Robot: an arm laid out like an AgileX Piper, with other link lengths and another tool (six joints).
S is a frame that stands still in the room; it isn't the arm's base.
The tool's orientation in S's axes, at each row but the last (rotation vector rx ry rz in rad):
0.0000 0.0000 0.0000
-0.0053 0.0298 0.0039
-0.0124 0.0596 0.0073
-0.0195 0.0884 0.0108
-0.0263 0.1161 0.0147
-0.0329 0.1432 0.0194
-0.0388 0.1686 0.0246
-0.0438 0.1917 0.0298
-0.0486 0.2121 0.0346
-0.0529 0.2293 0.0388
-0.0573 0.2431 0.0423
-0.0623 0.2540 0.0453
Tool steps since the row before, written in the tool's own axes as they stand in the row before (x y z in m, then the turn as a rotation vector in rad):
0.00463 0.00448 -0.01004 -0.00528 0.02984 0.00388
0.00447 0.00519 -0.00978 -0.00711 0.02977 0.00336
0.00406 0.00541 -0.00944 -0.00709 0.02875 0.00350
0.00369 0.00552 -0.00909 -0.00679 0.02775 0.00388
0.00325 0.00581 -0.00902 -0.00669 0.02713 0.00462
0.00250 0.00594 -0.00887 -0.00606 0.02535 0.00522
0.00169 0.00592 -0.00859 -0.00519 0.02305 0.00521
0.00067 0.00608 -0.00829 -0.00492 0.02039 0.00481
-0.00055 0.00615 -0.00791 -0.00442 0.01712 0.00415
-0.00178 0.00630 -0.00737 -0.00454 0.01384 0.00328
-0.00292 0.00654 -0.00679 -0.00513 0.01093 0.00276
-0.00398 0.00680 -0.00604 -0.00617 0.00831 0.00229
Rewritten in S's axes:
0.00463 0.00448 -0.01004 -0.00528 0.02984 0.00388
0.00416 0.00515 -0.00994 -0.00713 0.02976 0.00341
0.00345 0.00532 -0.00973 -0.00709 0.02874 0.00357
0.00281 0.00537 -0.00948 -0.00674 0.02775 0.00394
0.00209 0.00561 -0.00948 -0.00655 0.02715 0.00467
0.00108 0.00568 -0.00932 -0.00580 0.02541 0.00523
0.00006 0.00560 -0.00896 -0.00488 0.02313 0.00516
-0.00112 0.00570 -0.00851 -0.00460 0.02046 0.00483
-0.00244 0.00571 -0.00788 -0.00412 0.01718 0.00422
-0.00368 0.00581 -0.00706 -0.00429 0.01385 0.00356
-0.00478 0.00600 -0.00621 -0.00485 0.01089 0.00335
-0.00571 0.00623 -0.00521 -0.00583 0.00821 0.00331

